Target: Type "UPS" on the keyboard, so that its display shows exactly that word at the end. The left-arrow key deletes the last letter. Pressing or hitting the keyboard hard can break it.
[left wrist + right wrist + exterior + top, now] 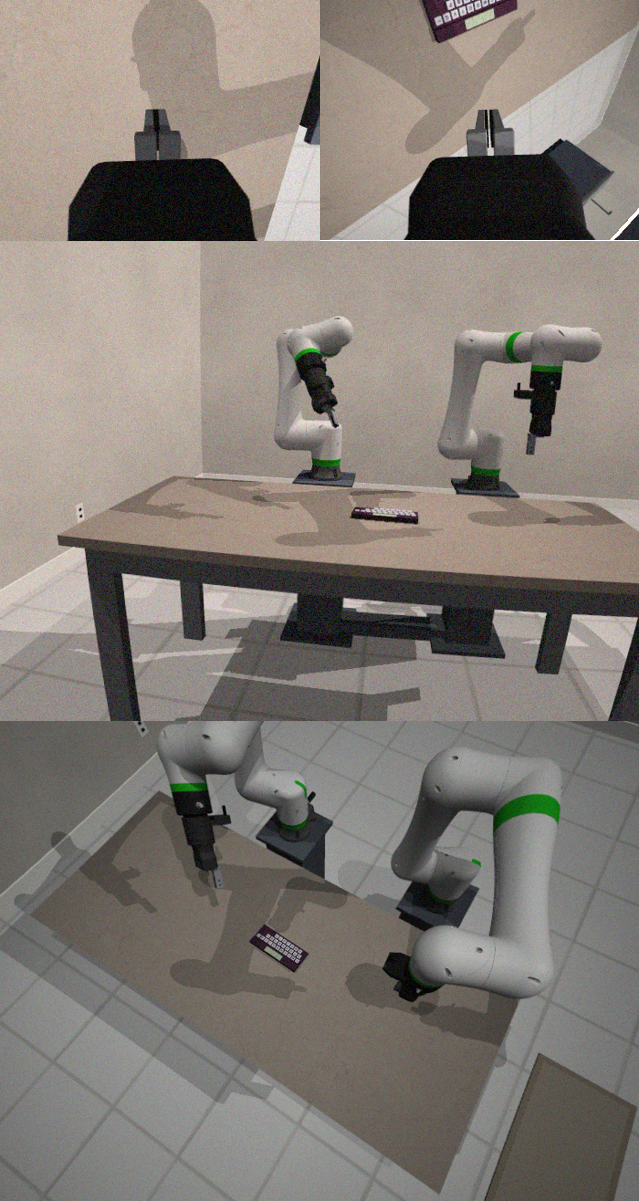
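Right now the left-arrow key is 10 mm ahead of my left hand, 540 mm to the right of it and 240 mm below it.
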